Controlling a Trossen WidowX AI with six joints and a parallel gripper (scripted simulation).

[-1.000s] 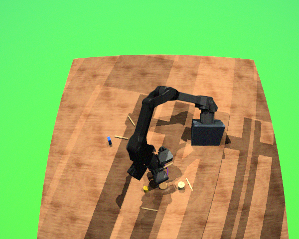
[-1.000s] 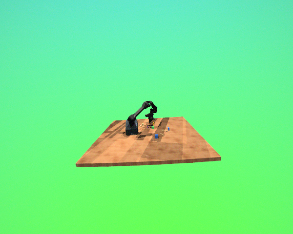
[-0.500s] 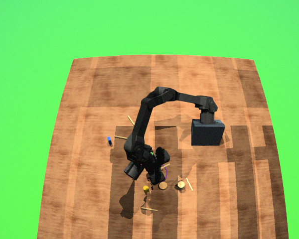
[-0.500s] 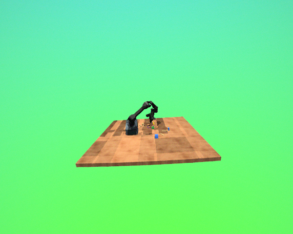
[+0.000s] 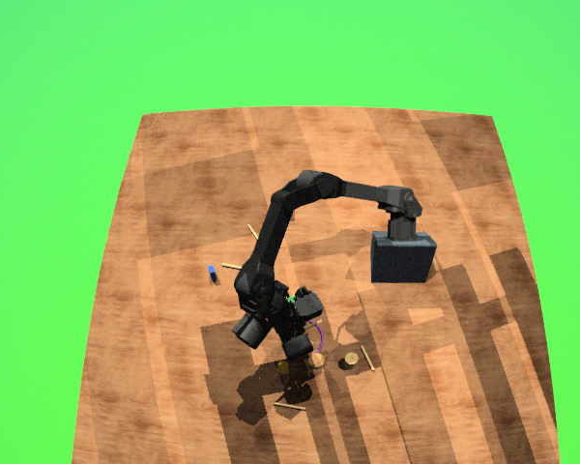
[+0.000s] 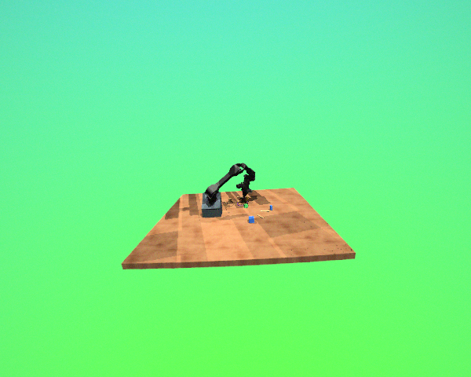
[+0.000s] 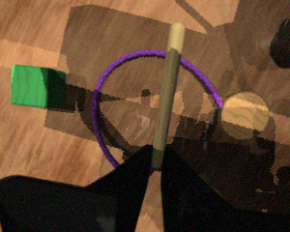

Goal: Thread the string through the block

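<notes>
Right now the green block is 100 mm to the right of my gripper tip and 40 mm below it. Also, from my gripper tip: yellow cylinder: 40 mm ahead, 70 mm to the left, 40 mm below; thin wooden stick: 10 mm behind, 10 mm above; round wooden button: 50 mm behind, 60 mm to the left, 50 mm below.
</notes>
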